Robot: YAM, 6 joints.
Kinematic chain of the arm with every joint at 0, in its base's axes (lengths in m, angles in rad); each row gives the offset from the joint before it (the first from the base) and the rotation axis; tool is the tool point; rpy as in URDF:
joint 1: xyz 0 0 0.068 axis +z
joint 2: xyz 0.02 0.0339 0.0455 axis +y
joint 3: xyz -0.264 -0.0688 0 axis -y
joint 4: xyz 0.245 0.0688 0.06 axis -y
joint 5: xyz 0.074 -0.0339 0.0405 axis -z
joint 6: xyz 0.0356 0 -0.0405 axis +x
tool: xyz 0 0 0 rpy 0 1.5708 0
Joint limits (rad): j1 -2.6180..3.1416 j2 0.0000..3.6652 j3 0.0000..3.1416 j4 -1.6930..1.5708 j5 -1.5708..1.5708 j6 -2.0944..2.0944
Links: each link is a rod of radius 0.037 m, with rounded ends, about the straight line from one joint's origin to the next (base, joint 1, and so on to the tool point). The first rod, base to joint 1, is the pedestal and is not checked.
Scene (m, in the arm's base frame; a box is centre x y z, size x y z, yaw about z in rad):
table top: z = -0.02
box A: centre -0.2 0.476 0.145 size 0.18 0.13 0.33 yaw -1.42
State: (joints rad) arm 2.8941 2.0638 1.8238 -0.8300 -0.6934 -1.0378
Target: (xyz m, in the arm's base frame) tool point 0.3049 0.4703 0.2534
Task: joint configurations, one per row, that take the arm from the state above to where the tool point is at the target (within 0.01 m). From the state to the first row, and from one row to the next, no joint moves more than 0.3 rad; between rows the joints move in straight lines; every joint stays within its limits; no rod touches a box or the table.
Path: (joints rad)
1: 2.6540 2.1198 2.0118 -0.6842 -0.6529 -1.0378
2: 2.4139 2.1759 2.1998 -0.5384 -0.6125 -1.0378
3: 2.1737 2.2319 2.3878 -0.3926 -0.5720 -1.0378
4: 1.9336 2.2880 2.5759 -0.2468 -0.5316 -1.0378
5: 1.6913 2.3245 2.5049 -0.2915 -0.5271 -1.0378
6: 1.4490 2.3610 2.4340 -0.3362 -0.5226 -1.0378
7: 1.2067 2.3976 2.3631 -0.3808 -0.5181 -1.0378
8: 0.9644 2.4341 2.2922 -0.4255 -0.5136 -1.0378

